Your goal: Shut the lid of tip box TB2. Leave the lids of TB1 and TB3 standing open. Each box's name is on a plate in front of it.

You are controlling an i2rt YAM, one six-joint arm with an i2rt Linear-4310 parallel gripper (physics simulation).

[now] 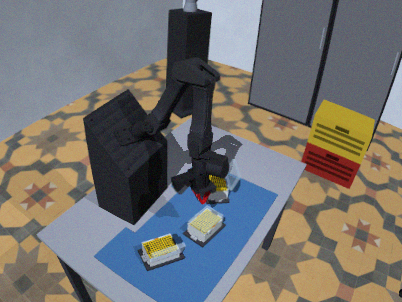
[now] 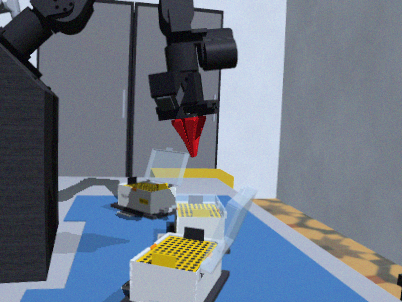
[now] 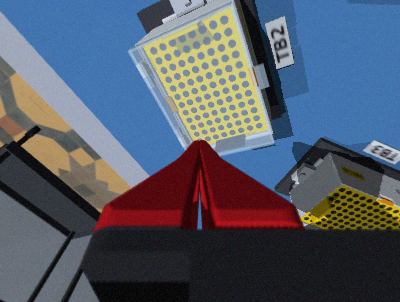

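Seen in the pictures: gripper, between the fingertips: (image 1: 203,203) (image 2: 194,156) (image 3: 199,150); arm's base, origin of its link: (image 1: 136,132) (image 2: 8,49).
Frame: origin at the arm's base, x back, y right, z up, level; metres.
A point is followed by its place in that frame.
Observation:
Tip box TB2 (image 1: 205,224) @[y -0.076, x -0.355, z -0.265 m] (image 2: 199,225) @[y -0.041, x -0.340, z -0.296 m] (image 3: 210,80) @[y -0.083, x -0.325, z -0.265 m] is the middle box; its clear lid lies down flat over the yellow tip rack. Its name plate (image 3: 279,42) @[y -0.087, x -0.266, z -0.340 m] reads TB2. Tip box TB3 (image 1: 219,192) (image 2: 145,200) @[y -0.237, x -0.197, z -0.305 m] (image 3: 325,180) @[y -0.242, x -0.223, z -0.301 m] is the far box; its clear lid (image 1: 233,175) @[y -0.354, x -0.228, z -0.242 m] (image 2: 168,166) @[y -0.355, x -0.229, z -0.238 m] stands open. The near box (image 1: 161,251) @[y 0.166, x -0.399, z -0.197 m] (image 2: 175,270) @[y 0.184, x -0.330, z -0.283 m] has its clear lid (image 2: 235,225) @[y 0.180, x -0.396, z -0.225 m] tilted open; its name plate is not readable. My gripper (image 1: 203,201) @[y -0.086, x -0.321, z -0.179 m] (image 2: 193,155) @[y -0.086, x -0.321, z -0.179 m] (image 3: 199,150) @[y -0.086, x -0.321, z -0.179 m] is shut and empty, with red fingertips pointing down, above the boxes and apart from them.
The boxes stand on a blue mat (image 1: 250,200) @[y -0.385, x -0.330, z -0.342 m] (image 2: 300,280) @[y 0.060, x -0.502, z -0.342 m] on a grey table (image 1: 70,225) @[y 0.362, x 0.017, z -0.345 m]. The black arm base (image 1: 125,175) @[y 0.126, x -0.124, z -0.071 m] (image 2: 25,175) @[y 0.132, x -0.114, z -0.192 m] stands at the table's side. Yellow and red crates (image 1: 342,130) stand on the floor beyond the table.

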